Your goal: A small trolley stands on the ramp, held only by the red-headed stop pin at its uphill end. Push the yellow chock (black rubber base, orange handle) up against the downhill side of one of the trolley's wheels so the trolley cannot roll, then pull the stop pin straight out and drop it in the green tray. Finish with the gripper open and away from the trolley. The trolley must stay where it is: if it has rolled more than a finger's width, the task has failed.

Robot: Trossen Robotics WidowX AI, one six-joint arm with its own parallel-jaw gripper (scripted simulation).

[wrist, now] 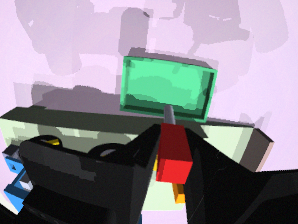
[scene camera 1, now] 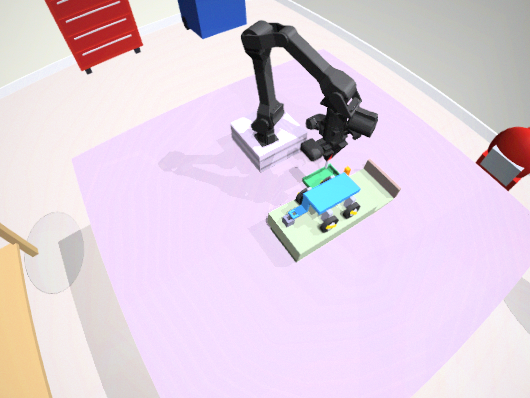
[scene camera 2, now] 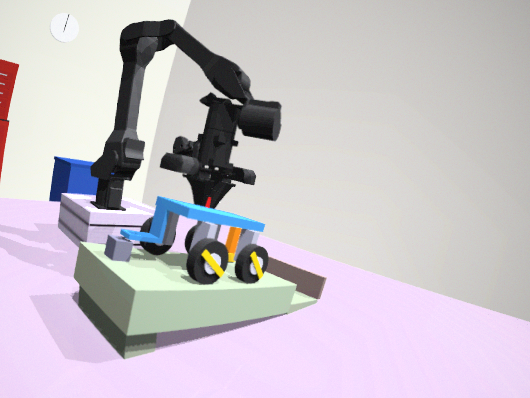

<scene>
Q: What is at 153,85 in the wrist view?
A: A green tray.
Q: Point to a pale green ramp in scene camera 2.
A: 150,294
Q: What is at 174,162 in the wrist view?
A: A red-headed stop pin.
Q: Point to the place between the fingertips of the gripper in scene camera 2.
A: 202,217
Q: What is the gripper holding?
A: A red-headed stop pin.
</scene>
